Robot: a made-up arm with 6 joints.
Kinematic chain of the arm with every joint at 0, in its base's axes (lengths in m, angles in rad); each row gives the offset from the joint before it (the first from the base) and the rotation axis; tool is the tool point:
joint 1: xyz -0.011 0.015 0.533 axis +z
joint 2: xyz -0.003 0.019 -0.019 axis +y
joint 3: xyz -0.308 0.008 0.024 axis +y
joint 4: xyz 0.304 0.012 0.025 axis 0.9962 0 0.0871
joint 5: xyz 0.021 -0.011 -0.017 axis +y
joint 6: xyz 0.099 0.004 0.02 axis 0.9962 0 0.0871
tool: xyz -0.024 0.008 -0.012
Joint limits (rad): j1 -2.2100..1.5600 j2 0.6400..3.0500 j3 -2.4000..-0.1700 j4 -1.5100..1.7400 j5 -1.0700..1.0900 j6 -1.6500..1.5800
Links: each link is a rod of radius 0.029 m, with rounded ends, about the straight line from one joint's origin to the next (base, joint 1, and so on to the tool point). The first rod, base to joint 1, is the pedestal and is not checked.
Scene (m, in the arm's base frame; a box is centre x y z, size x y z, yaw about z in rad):
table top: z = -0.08
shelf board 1: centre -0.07 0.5 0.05 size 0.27 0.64 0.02 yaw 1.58
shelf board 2: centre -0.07 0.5 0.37 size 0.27 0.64 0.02 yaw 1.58
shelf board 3: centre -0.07 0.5 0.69 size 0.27 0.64 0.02 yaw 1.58
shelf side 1: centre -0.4 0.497 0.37 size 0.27 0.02 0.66 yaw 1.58
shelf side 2: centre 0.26 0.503 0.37 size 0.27 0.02 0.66 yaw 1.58
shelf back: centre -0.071 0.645 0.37 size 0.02 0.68 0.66 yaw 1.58
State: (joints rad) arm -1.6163 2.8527 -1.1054 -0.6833 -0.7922 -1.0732
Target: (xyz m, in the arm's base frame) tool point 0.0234 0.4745 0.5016
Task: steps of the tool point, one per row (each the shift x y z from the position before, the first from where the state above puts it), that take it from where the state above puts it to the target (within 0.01 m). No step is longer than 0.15 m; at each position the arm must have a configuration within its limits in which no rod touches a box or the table.
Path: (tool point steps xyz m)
1: 0.0800 0.0248 0.0446
2: 0.0666 0.0517 0.0428
3: 0.0434 0.0715 0.0402
4: 0.0143 0.0810 0.0366
5: -0.0163 0.0784 0.0324
6: -0.0432 0.0641 0.0276
7: 0.0338 0.0590 0.0022
8: 0.0089 0.0815 0.0094
9: -0.0257 0.0922 0.0162
10: -0.0646 0.0879 0.0223
11: -0.1009 0.0675 0.0277

